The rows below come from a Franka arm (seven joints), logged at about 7 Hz.
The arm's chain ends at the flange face. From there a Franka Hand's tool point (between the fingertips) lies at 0.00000 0.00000 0.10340 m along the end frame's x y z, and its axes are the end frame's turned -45 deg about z.
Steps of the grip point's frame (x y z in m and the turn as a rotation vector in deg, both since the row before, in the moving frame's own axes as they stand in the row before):
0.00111 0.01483 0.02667 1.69 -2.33 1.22
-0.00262 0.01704 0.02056 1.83 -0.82 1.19
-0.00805 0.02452 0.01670 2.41 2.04 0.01
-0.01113 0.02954 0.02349 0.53 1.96 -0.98
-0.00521 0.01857 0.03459 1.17 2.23 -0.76
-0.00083 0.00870 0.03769 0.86 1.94 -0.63
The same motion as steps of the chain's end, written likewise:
0.01641 0.00894 0.02680 -0.45 -2.84 1.22
0.01356 0.01523 0.02062 0.71 -1.87 1.19
0.01212 0.02871 0.01686 3.15 -0.26 0.01
0.01122 0.03195 0.02355 1.76 1.01 -0.98
0.00812 0.02116 0.03469 2.40 0.75 -0.76
0.00421 0.01032 0.03776 1.98 0.76 -0.63

